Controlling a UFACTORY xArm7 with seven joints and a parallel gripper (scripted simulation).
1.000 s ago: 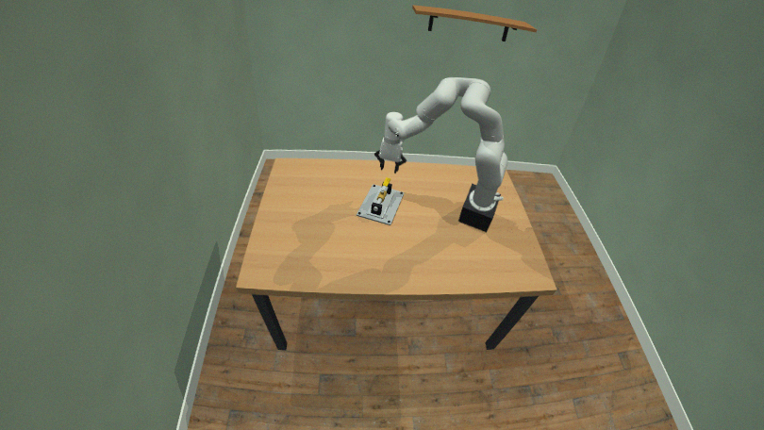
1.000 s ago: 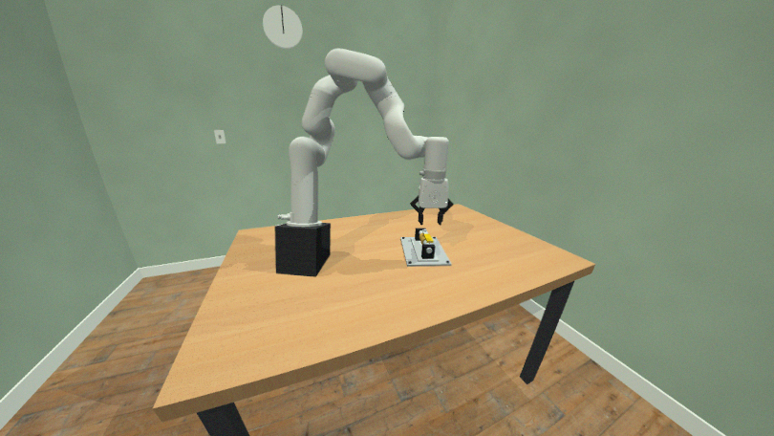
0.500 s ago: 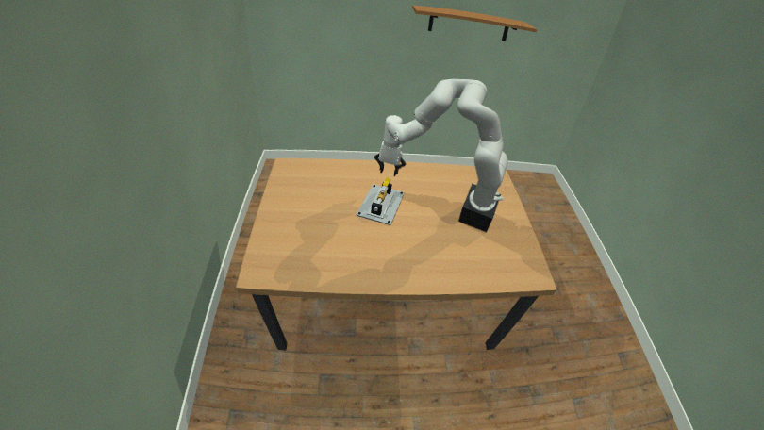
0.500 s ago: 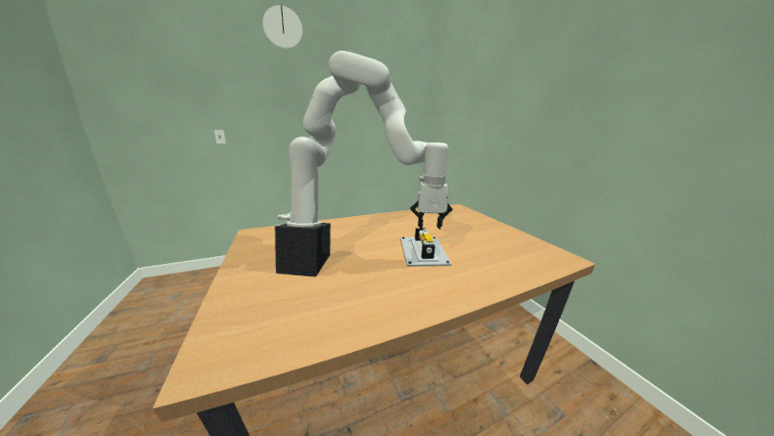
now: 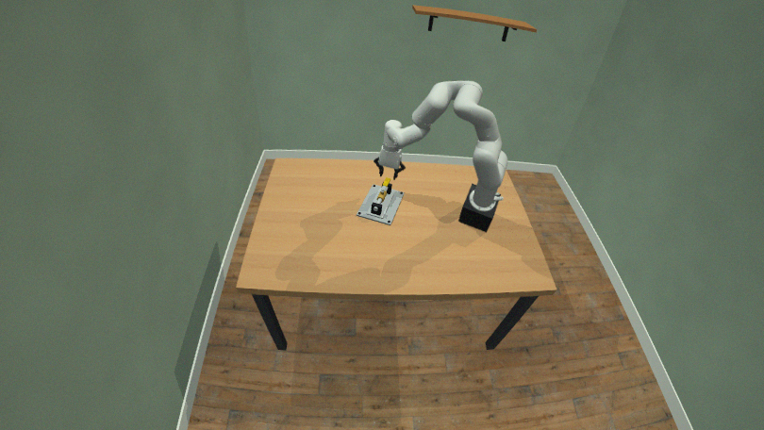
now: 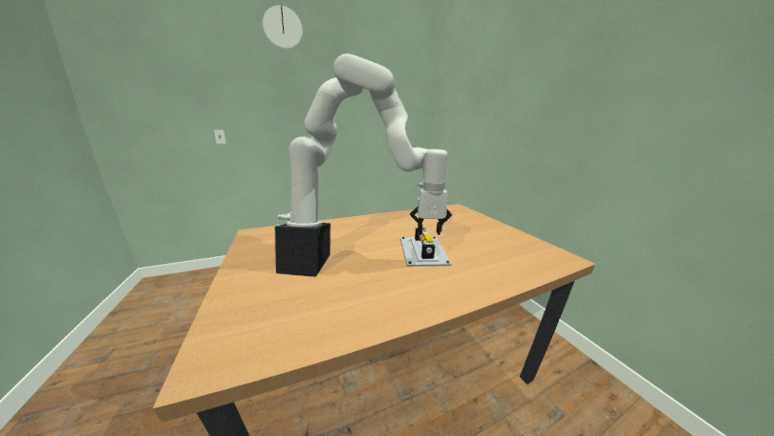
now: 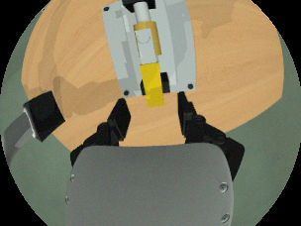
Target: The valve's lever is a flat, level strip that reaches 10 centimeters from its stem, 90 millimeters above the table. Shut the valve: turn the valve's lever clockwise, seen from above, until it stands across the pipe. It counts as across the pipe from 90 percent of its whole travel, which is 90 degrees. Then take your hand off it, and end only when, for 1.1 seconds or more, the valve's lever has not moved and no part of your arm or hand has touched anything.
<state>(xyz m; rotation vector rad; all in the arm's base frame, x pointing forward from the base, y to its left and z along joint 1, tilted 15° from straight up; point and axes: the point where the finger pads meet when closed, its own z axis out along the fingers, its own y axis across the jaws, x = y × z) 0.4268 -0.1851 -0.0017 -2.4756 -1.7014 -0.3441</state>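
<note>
Right now the yellow lever is 4 cm to the left of my hand, 4 cm below it and 2 cm ahead of it.
</note>
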